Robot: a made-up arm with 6 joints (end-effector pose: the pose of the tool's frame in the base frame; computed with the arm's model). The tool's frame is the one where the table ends. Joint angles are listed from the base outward.
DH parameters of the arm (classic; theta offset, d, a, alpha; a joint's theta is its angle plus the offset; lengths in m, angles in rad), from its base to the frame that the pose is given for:
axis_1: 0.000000 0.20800 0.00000 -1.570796
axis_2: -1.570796 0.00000 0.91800 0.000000
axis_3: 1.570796 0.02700 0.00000 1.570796
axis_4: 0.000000 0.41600 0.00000 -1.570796
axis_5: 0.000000 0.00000 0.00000 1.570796
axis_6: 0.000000 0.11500 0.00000 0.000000
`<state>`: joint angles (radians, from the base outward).
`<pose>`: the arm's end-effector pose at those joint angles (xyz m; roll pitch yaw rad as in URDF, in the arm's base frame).
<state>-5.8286 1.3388 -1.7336 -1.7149 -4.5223 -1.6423</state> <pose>0.6902 0.2430 0.7768 -1.8142 0.3211 -2.8243</pose>
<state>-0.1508 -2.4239 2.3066 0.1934 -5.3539 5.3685</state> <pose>-0.5575 0.1299 0.0085 -0.7099 0.4397 -1.0483</pose>
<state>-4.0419 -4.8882 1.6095 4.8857 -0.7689 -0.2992</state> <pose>-0.6953 0.7066 -0.1235 -2.6908 0.6876 1.0152</pose>
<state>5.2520 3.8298 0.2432 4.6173 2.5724 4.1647</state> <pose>-0.4591 0.6991 -0.6962 -0.1855 1.0819 -1.8901</pose>
